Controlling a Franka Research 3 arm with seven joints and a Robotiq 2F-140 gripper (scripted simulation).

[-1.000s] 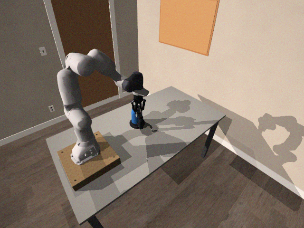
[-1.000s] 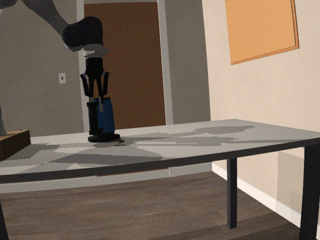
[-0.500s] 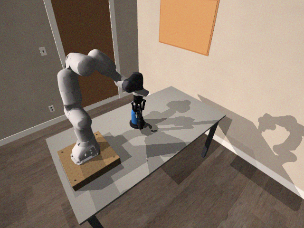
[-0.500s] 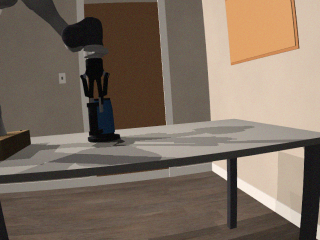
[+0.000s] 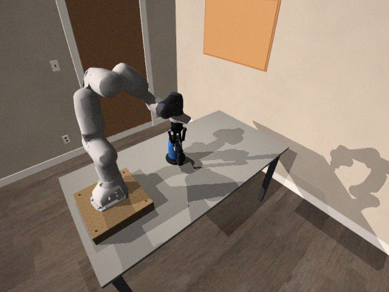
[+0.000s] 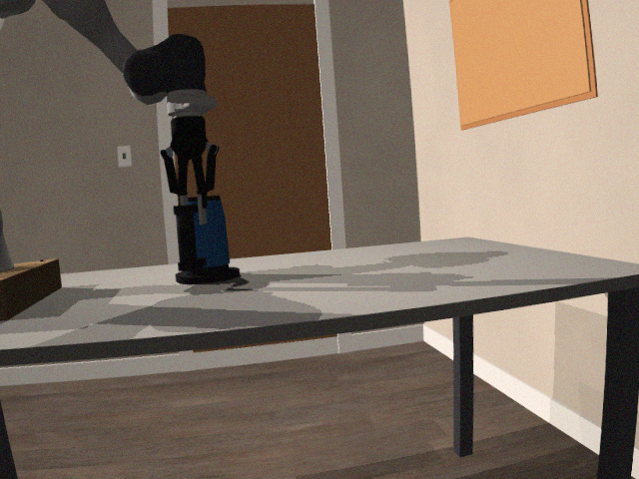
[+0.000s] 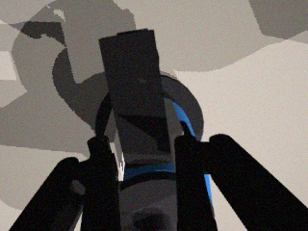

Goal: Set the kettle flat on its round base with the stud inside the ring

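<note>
The blue kettle lies 5 cm below my hand, 2 cm to the left of it and 1 cm ahead of it. The rest, counted from my hand: round black base: 15 cm below, 5 cm to the left, 3 cm ahead.
</note>
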